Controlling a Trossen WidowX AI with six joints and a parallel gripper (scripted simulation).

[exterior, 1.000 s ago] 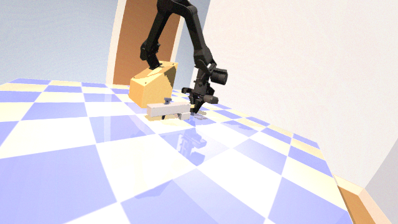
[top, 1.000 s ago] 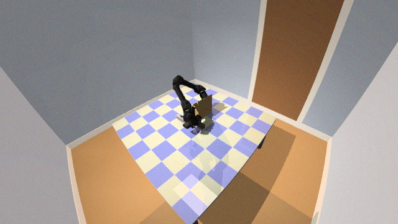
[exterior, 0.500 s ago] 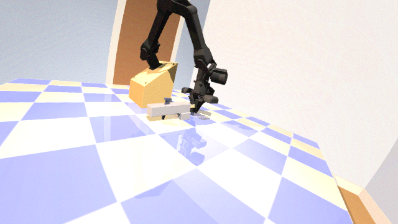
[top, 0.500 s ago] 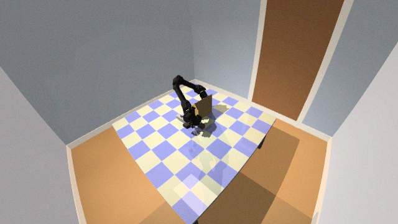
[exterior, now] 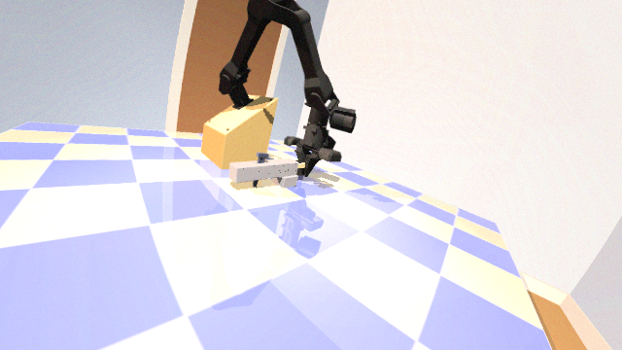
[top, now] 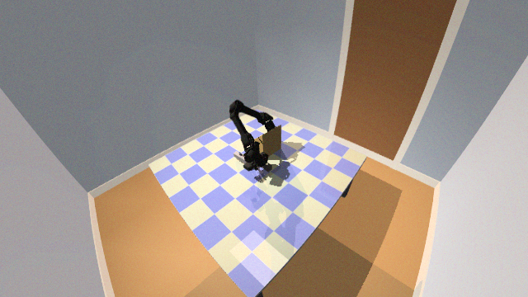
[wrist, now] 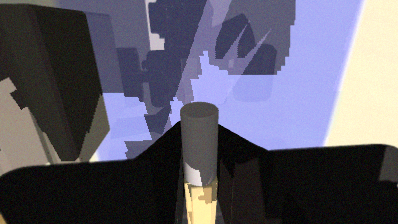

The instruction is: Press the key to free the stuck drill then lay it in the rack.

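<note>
Right now my gripper tip is 8 cm past the dark block and 2 cm to the right of it. Also, from my gripper tip: drill (4 cm to the right, 3 cm above); then grey block housing (1 cm ahead, 14 cm to the right, 2 cm above); then blue-grey key (1 cm ahead, 17 cm to the right, 3 cm above).
</note>
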